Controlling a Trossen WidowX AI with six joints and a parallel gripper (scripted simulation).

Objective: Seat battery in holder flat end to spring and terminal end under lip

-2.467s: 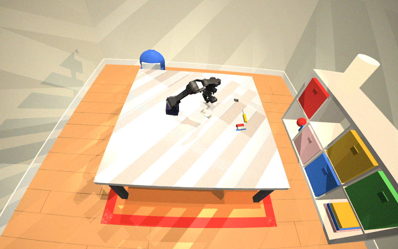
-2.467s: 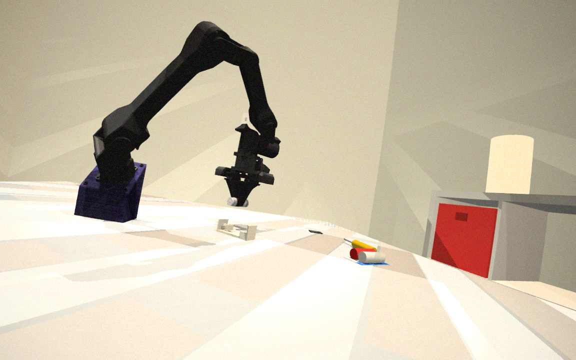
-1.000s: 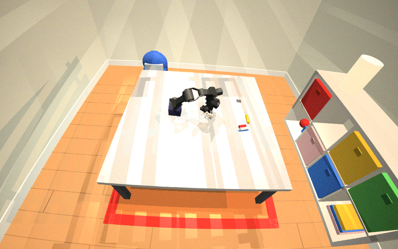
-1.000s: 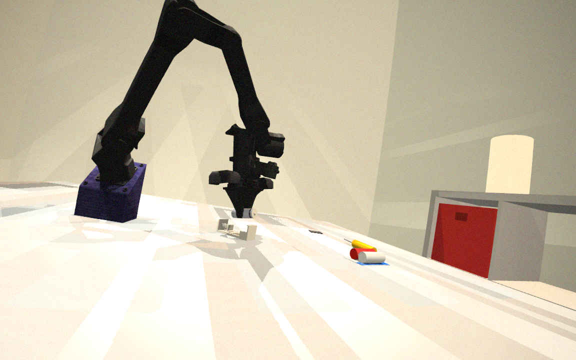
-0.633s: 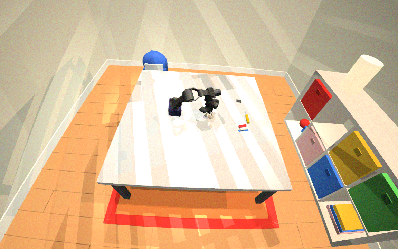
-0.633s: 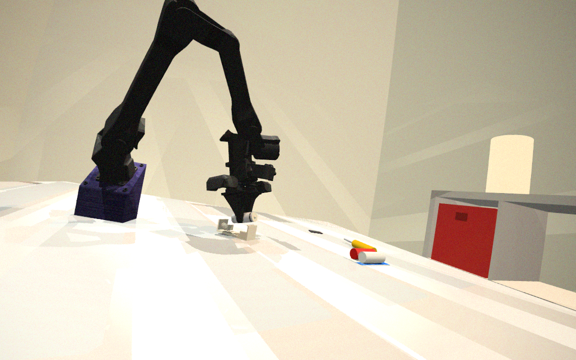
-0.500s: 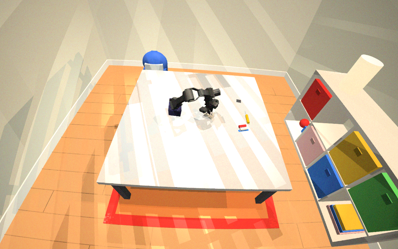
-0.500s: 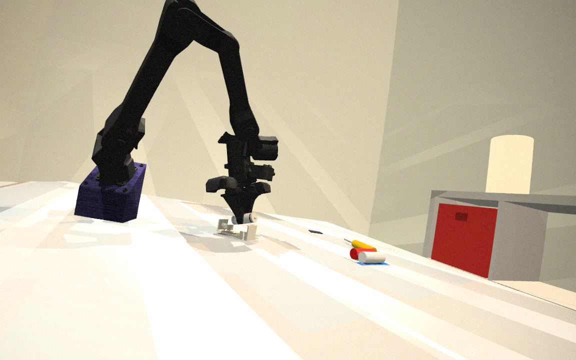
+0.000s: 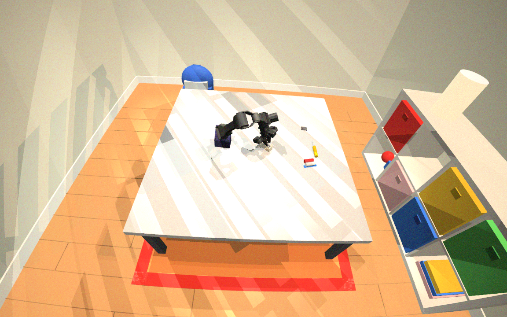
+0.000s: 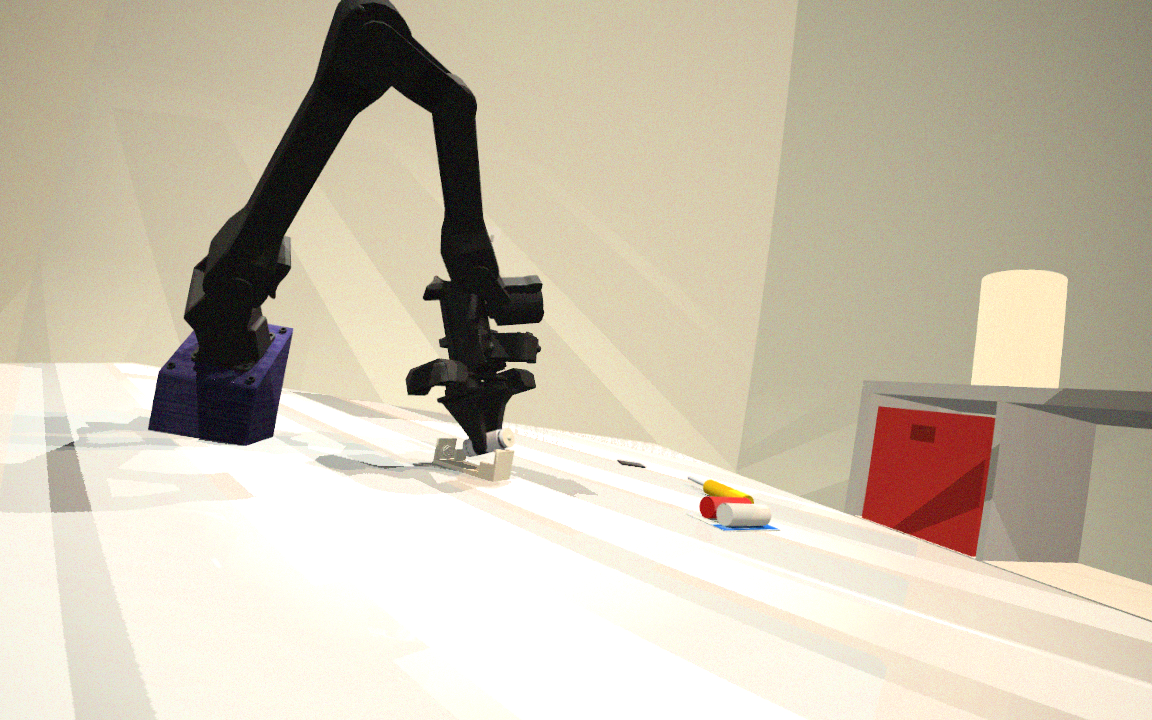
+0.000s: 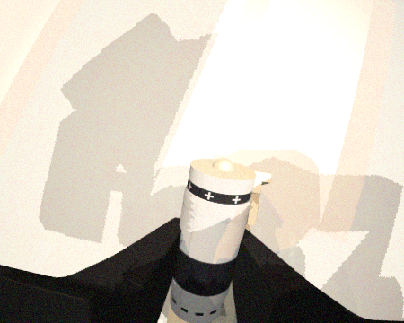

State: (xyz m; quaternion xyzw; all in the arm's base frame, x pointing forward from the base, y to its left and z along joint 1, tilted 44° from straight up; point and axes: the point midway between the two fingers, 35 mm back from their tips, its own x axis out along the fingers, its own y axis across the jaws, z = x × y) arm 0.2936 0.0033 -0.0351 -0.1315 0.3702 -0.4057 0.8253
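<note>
The battery lies 1 cm above my gripper tip. From my gripper tip the other things lie so: small dark chip (27 cm to the left, 25 cm ahead, 3 cm below); then yellow-handled screwdriver (32 cm ahead, 7 cm to the left, 2 cm below).
</note>
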